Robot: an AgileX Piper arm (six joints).
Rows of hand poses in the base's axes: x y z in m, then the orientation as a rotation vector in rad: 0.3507, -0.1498, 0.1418, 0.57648, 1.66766, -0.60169; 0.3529, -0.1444, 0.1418, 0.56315, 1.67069, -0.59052; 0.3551, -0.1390, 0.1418, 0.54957, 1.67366, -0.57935; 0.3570, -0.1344, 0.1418, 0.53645, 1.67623, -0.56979; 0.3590, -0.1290, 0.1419, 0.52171, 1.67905, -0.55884; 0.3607, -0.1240, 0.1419, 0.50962, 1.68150, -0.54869; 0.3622, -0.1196, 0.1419, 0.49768, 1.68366, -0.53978; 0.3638, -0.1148, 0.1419, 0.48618, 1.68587, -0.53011; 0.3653, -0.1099, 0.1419, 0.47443, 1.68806, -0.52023; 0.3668, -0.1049, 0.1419, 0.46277, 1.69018, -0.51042; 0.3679, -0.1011, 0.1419, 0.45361, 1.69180, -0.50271; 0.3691, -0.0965, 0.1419, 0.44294, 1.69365, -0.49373
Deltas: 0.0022, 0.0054, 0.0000, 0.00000, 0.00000, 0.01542; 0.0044, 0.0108, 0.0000, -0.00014, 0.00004, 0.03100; 0.0063, 0.0154, 0.0000, -0.00106, 0.00030, 0.04533; 0.0083, 0.0208, 0.0001, -0.00197, 0.00055, 0.06154; 0.0100, 0.0258, 0.0001, -0.00198, 0.00053, 0.07551; 0.0115, 0.0302, 0.0001, -0.00270, 0.00072, 0.08866; 0.0131, 0.0350, 0.0001, -0.00270, 0.00070, 0.10195; 0.0146, 0.0399, 0.0001, -0.00271, 0.00068, 0.11552; 0.0161, 0.0449, 0.0001, -0.00271, 0.00066, 0.12899; 0.0172, 0.0487, 0.0001, -0.00272, 0.00064, 0.13956; 0.0184, 0.0533, 0.0001, -0.00272, 0.00063, 0.15188
